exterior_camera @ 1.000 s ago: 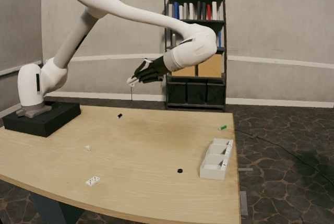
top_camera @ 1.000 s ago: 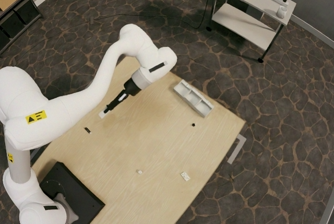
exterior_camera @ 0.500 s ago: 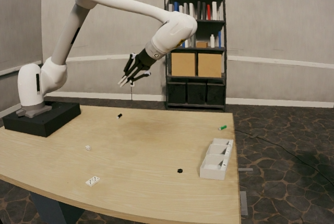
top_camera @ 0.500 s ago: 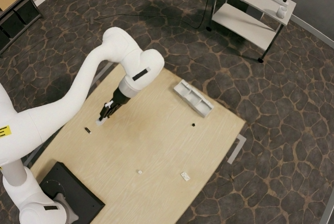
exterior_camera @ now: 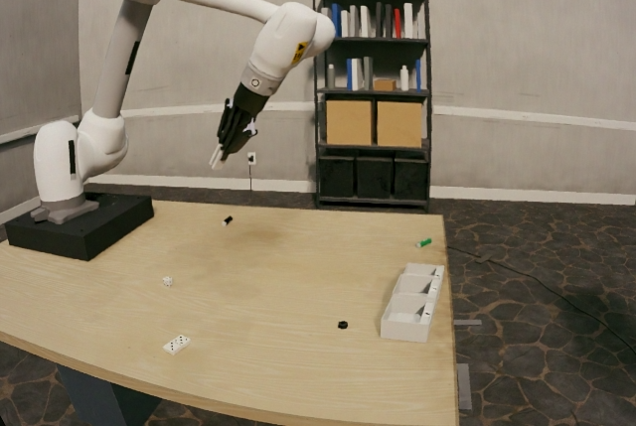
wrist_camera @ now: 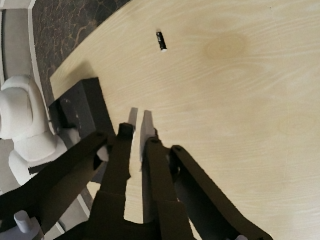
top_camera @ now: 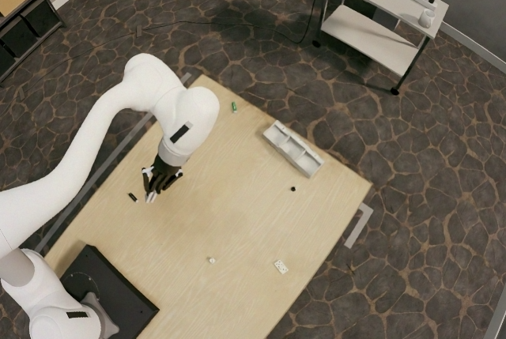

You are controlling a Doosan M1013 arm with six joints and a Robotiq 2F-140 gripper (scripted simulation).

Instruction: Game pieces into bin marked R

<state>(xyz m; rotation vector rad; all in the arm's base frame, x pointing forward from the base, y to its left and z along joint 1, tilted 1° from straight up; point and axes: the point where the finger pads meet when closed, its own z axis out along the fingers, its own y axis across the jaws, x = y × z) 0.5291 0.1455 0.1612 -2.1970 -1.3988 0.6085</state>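
Right now my hand is 51 cm short of the bin, 15 cm to the left of it and 21 cm above it. The rest, counted from my hand: white die: 1 cm behind, 25 cm to the right, 22 cm below; then white domino: 16 cm ahead, 44 cm to the right, 23 cm below; then black battery: 8 cm behind, 14 cm to the left, 22 cm below.
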